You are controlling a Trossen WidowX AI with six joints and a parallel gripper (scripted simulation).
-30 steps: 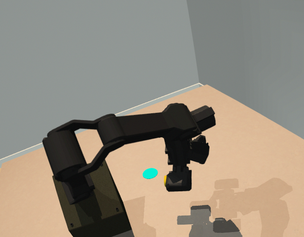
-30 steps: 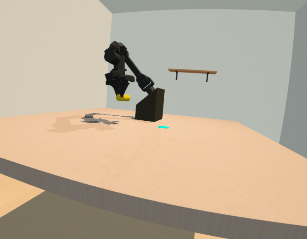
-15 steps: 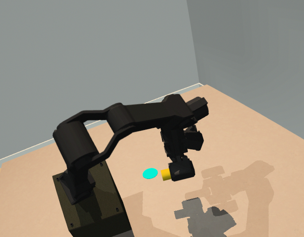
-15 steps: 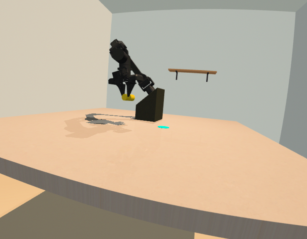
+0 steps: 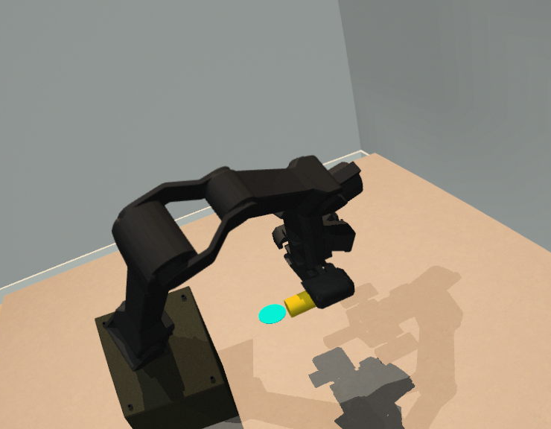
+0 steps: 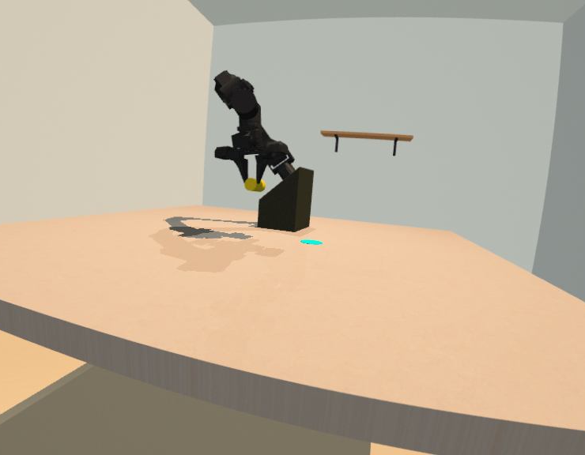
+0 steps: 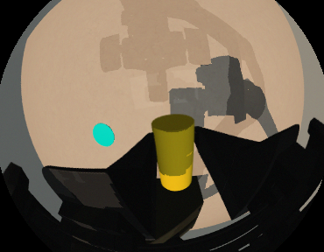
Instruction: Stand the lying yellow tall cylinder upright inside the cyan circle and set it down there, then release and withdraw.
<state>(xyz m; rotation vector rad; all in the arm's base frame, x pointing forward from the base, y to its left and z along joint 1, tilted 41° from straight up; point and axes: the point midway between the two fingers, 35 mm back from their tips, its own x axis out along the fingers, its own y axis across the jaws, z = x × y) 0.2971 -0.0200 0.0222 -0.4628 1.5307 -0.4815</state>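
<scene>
The yellow tall cylinder lies 2 cm behind my gripper tip. From my gripper tip the other things lie so: cyan circle 16 cm to the left, 14 cm below, 6 cm behind.
</scene>
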